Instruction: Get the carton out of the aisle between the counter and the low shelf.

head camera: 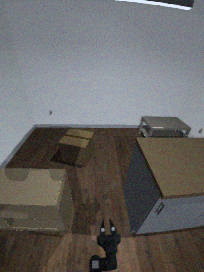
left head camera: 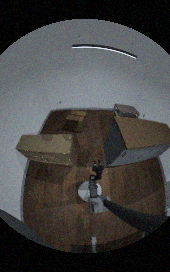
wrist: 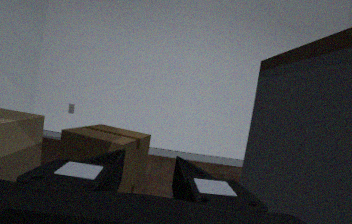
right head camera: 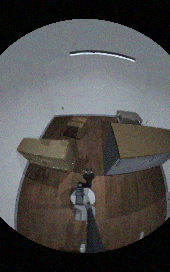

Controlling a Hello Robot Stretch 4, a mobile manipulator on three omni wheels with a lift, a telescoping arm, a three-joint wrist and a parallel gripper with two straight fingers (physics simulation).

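Seen in the pictures: gripper, fingertip midpoint: (head camera: 106, 219) (left head camera: 96, 159) (wrist: 149, 168) (right head camera: 88, 167); robot's base, link origin: (right head camera: 83, 197).
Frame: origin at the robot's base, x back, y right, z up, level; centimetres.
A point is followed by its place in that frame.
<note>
A brown cardboard carton (head camera: 75, 148) @(x -155.4, y -25.3, z 32.6 cm) (left head camera: 74, 122) @(x -156.3, y -28.0, z 28.9 cm) (right head camera: 75, 128) @(x -155.4, y -25.1, z 30.6 cm) (wrist: 106, 140) @(x -154.8, y -20.7, z 37.9 cm) with a darker tape strip sits on the floor, beyond the gap between the low shelf and the counter, towards the far wall. The low tan shelf (head camera: 32, 192) @(x -67.1, y -50.8, z 58.3 cm) (left head camera: 47, 146) @(x -66.5, y -65.5, z 58.3 cm) (right head camera: 49, 151) @(x -65.7, y -54.9, z 58.3 cm) (wrist: 19, 137) @(x -80.8, y -27.5, z 53.5 cm) stands at the left. The counter (head camera: 177, 170) @(x -59.5, y 60.3, z 88.3 cm) (left head camera: 137, 137) @(x -55.5, y 65.3, z 88.3 cm) (right head camera: 140, 142) @(x -59.9, y 77.9, z 88.3 cm) (wrist: 300, 120) @(x -71.7, y 41.4, z 69.4 cm) with a wooden top and grey side stands at the right. My gripper (head camera: 108, 224) (left head camera: 97, 162) @(x -41.8, y 8.4, z 64.4 cm) (right head camera: 88, 171) (wrist: 149, 168) @(x -41.8, y 8.4, z 64.4 cm) is open and empty, between them and well short of the carton, whose lower part is partly hidden by a finger in the wrist view.
A small grey-brown table (head camera: 165, 124) @(x -213.5, y 153.0, z 42.4 cm) (left head camera: 126, 110) @(x -204.6, y 144.5, z 42.4 cm) (right head camera: 129, 117) @(x -201.9, y 146.5, z 42.1 cm) stands behind the counter near the far wall. Pale walls with a light skirting board close off the room at the back and left. A ceiling lamp (left head camera: 104, 49) (right head camera: 102, 53) hangs above.
</note>
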